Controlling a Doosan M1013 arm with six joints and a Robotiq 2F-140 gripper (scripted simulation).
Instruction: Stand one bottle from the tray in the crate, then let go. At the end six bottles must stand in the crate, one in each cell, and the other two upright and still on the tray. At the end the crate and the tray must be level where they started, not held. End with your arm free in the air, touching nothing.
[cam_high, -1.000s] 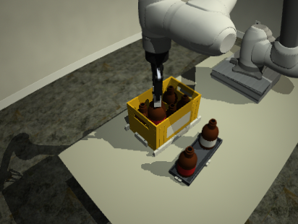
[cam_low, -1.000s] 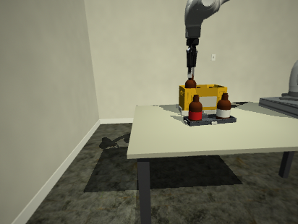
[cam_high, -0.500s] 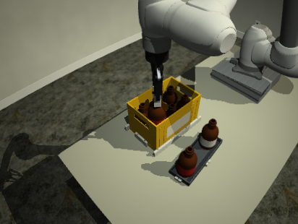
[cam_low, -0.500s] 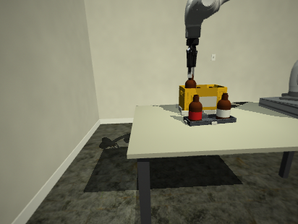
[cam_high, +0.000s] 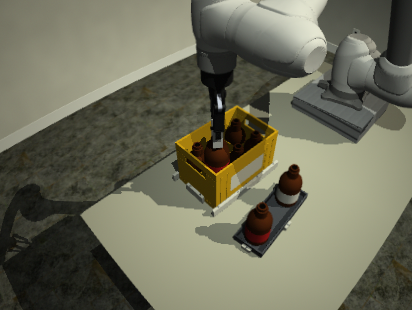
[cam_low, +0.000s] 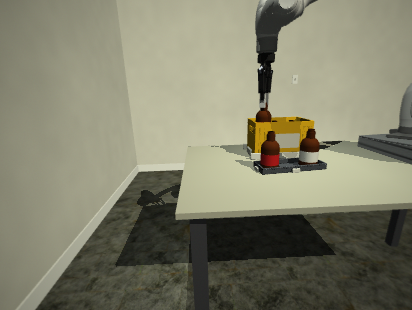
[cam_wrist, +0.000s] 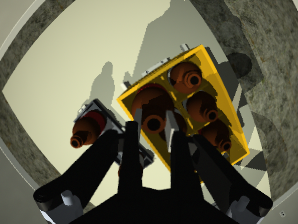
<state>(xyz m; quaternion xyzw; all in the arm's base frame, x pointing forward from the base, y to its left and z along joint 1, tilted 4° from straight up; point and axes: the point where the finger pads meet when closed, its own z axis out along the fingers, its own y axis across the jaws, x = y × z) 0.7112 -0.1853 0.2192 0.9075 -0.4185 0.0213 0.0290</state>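
Now: the yellow crate 19 cm below my hand, 10 cm behind it and 2 cm to the right of it. The rest, counted from my hand: tray: 26 cm below, 20 cm to the left, 2 cm behind.
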